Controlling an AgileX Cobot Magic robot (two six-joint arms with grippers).
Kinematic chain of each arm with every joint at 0, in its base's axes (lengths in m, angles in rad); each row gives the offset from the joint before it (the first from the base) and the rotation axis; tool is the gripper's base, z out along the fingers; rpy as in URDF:
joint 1: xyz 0 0 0.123 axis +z
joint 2: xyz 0 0 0 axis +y
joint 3: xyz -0.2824 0 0.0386 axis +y
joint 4: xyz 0.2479 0 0.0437 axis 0.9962 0 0.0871
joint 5: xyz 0 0 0 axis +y
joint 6: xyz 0.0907 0 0.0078 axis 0.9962 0 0.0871
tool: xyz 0 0 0 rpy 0 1.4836 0
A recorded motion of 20 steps. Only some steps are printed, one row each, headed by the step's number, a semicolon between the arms.
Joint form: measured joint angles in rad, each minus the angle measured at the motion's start. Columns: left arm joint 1, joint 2, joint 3, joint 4, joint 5, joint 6; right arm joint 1, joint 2, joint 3, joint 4, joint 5, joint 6.
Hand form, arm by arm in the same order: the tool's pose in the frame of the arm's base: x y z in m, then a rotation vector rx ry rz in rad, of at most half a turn. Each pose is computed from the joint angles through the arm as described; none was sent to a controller.
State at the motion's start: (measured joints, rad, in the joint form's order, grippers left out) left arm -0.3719 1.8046 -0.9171 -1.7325 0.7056 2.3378; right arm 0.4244 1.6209 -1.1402 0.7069 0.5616 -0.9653
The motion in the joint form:
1: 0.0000 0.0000 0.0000 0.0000 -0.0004 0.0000; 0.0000 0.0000 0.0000 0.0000 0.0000 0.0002
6: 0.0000 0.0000 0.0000 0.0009 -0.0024 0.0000; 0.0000 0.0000 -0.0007 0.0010 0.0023 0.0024
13: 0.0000 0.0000 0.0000 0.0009 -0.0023 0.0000; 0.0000 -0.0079 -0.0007 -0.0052 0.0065 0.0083
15: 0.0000 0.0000 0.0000 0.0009 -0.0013 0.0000; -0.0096 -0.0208 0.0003 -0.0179 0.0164 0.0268
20: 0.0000 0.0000 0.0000 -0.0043 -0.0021 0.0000; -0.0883 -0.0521 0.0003 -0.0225 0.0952 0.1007
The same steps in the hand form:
1: 0.3034 -0.1810 0.1811 1.2715 1.7136 -0.6628; 0.3056 0.1727 0.2636 -1.0409 2.1551 0.4646
6: 0.3035 -0.1809 0.1809 1.2723 1.7147 -0.6605; 0.3055 0.1729 0.2637 -1.0392 2.1570 0.4681
13: 0.3035 -0.1809 0.1809 1.2723 1.7146 -0.6606; 0.3042 0.1722 0.2662 -1.0400 2.1541 0.4668
15: 0.3034 -0.1809 0.1810 1.2724 1.7140 -0.6616; 0.3032 0.1682 0.2696 -1.0260 2.1612 0.4641
20: 0.3037 -0.1809 0.1812 1.2663 1.7157 -0.6622; 0.3047 0.1437 0.2773 -0.9110 2.2442 0.5046

